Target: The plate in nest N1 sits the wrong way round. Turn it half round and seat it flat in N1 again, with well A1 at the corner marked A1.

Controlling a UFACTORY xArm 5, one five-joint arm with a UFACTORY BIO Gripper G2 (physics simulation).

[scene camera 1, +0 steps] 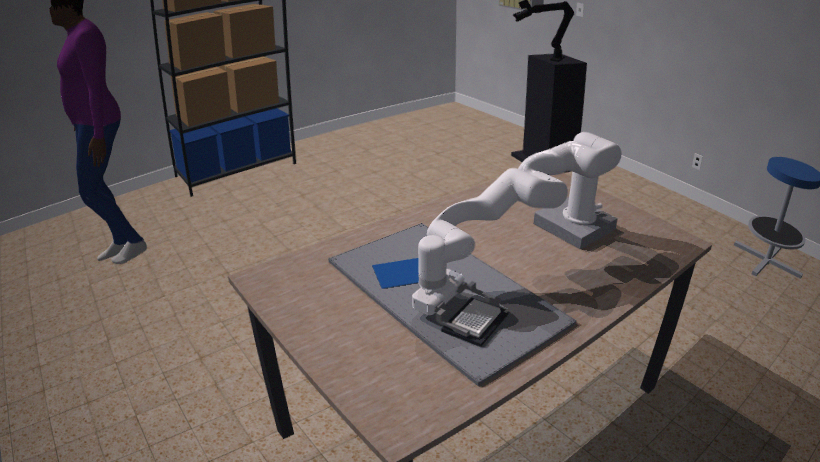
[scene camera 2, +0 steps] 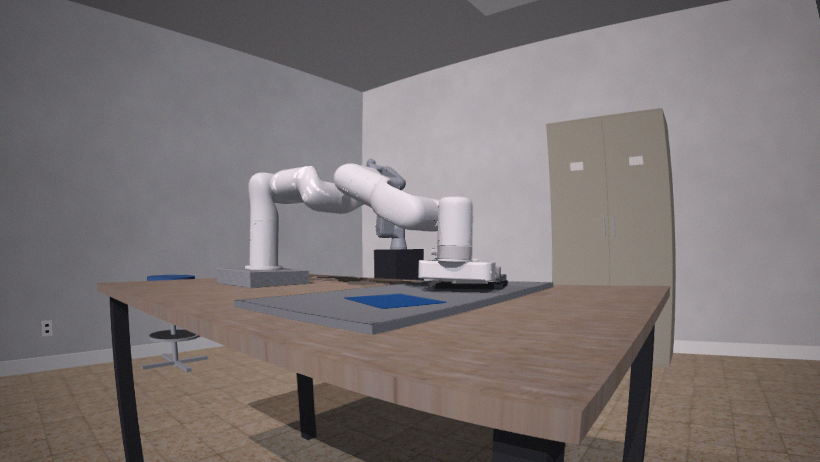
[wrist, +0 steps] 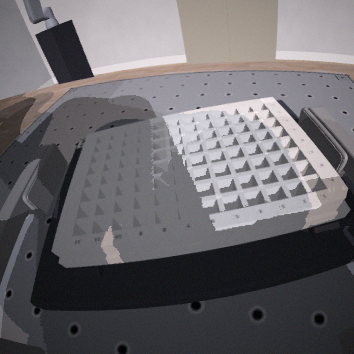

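Observation:
The light grey well plate lies in the black nest, half in shadow. In the wrist view its column numbers run along the near edge, with 12 at the left and low numbers at the right. A small mark at the nest's far left corner is too faint to read. My gripper is open, low over the plate, one finger beside each short side. Neither finger appears to press on it. In scene camera 2 the gripper body hides the plate. Whether the plate is fully flat is hard to tell.
The nest stands on a grey perforated board. A blue rectangle lies on the board, on the other side of my wrist. My arm's base block stands on the table. A person is on the floor beyond.

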